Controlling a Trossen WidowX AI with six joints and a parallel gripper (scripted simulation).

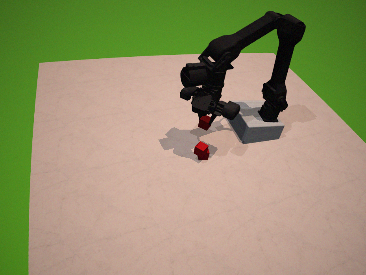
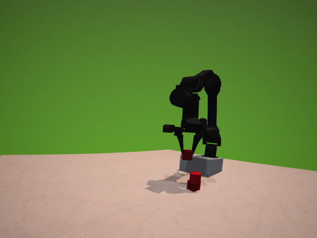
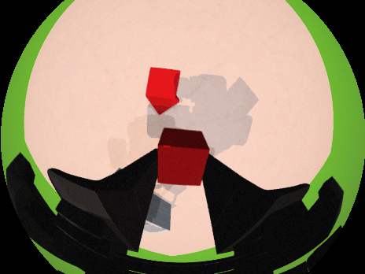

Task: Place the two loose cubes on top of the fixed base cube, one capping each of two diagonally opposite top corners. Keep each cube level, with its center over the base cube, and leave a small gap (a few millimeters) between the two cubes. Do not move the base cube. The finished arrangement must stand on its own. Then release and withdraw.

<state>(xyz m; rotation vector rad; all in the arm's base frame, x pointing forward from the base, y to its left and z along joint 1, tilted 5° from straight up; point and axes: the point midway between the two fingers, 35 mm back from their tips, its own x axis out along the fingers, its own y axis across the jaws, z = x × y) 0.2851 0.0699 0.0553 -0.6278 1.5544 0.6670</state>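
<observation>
Now: the cube 2 cm ahead of my gripper tip, 6 cm to the left of it and 7 cm below it.
</observation>
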